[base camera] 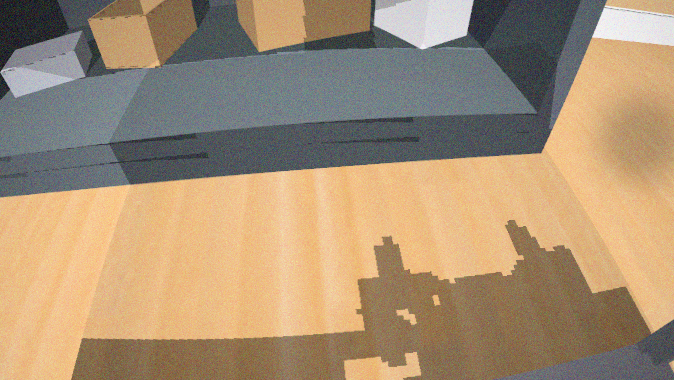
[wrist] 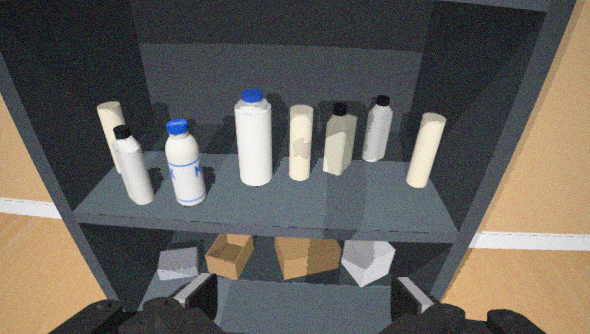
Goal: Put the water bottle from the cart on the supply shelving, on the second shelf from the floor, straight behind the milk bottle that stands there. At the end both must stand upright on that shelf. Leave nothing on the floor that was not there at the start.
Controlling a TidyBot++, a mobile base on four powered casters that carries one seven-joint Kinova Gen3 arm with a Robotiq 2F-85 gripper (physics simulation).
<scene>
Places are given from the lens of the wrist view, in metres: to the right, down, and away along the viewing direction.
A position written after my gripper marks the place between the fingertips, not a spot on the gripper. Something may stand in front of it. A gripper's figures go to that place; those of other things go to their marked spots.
my gripper (wrist: 303,295): 0.00, 0.06, 0.15
white blue-capped bottle (wrist: 252,113): -0.09, -0.11, 0.64
</scene>
